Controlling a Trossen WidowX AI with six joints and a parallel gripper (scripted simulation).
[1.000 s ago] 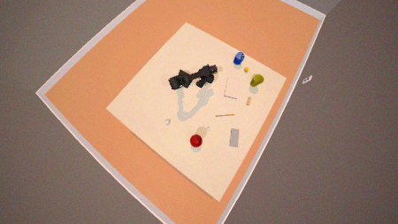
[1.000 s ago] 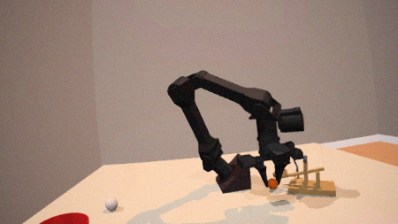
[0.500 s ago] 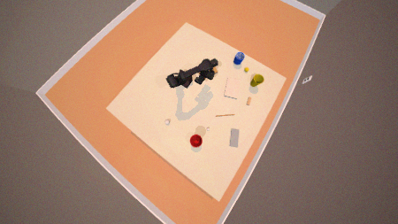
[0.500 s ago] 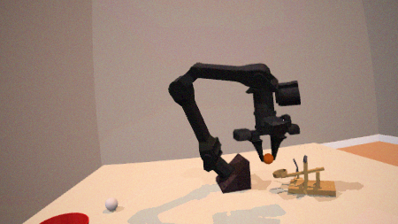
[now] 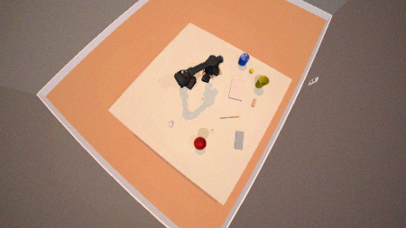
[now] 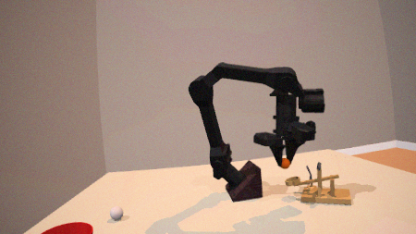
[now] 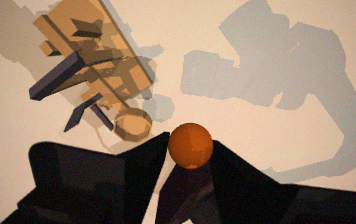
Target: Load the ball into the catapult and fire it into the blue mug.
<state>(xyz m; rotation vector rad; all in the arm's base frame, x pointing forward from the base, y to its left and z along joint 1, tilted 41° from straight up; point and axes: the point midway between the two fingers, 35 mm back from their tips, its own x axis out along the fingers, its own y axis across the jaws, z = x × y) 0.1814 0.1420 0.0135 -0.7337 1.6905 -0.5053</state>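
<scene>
Now: the wooden catapult 11 cm to the left of my gripper tip, 7 cm below it and 3 cm behind it. Also, from my gripper tip: orange ball (1 cm above); wooden stick (34 cm ahead, 20 cm to the right, 12 cm below); pale flat plate (29 cm ahead, 11 cm below, 7 cm to the left).
</scene>
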